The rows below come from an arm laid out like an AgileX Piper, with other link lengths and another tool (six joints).
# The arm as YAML. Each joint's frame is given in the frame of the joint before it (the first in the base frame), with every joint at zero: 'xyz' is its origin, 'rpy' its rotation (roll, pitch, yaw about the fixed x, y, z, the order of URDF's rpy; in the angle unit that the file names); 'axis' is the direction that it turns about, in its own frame. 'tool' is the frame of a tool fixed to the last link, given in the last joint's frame.
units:
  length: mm
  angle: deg
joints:
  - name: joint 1
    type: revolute
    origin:
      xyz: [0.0, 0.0, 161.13]
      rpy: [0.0, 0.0, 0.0]
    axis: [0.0, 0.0, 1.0]
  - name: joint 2
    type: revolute
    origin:
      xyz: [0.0, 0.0, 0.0]
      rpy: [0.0, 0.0, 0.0]
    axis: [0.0, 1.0, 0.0]
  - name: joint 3
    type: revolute
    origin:
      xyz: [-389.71, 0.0, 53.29]
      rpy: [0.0, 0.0, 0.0]
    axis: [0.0, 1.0, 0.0]
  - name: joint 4
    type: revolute
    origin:
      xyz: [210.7, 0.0, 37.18]
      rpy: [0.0, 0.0, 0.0]
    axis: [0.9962, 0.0, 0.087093]
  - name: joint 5
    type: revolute
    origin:
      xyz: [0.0, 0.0, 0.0]
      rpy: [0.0, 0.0, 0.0]
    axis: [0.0, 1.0, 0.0]
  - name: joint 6
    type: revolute
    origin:
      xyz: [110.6, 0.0, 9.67]
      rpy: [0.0, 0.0, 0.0]
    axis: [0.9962, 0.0, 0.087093]
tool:
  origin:
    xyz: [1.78, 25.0, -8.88]
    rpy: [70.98, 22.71, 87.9]
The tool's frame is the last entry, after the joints.
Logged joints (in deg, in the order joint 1, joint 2, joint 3, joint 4, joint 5, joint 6), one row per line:
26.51, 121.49, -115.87, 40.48, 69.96, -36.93
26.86, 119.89, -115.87, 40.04, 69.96, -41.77
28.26, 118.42, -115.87, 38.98, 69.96, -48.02
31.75, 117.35, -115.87, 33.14, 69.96, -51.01
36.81, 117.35, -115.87, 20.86, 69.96, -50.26
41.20, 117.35, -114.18, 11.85, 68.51, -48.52
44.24, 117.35, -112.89, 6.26, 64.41, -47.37
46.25, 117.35, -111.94, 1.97, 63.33, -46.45
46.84, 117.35, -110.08, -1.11, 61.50, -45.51
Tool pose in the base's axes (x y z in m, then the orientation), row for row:
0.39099, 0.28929, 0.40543, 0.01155, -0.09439, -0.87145, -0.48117
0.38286, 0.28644, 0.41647, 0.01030, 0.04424, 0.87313, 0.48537
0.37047, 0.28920, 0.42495, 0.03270, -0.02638, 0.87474, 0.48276
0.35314, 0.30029, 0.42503, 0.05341, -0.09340, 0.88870, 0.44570
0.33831, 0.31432, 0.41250, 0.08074, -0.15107, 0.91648, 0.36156
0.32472, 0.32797, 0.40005, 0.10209, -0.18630, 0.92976, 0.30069
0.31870, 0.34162, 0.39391, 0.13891, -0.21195, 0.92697, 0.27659
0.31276, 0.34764, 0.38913, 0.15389, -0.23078, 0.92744, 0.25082
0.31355, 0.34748, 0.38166, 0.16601, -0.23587, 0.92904, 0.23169
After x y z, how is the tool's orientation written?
As a quaternion, w x y z.
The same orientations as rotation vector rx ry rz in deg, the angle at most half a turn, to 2 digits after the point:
-16.87, -155.72, -85.98
7.91, 156.14, 86.80
-4.65, 154.26, 85.13
-16.26, 154.74, 77.61
-25.88, 156.99, 61.93
-31.52, 157.28, 50.87
-35.11, 153.54, 45.81
-37.91, 152.33, 41.20
-38.48, 151.58, 37.80

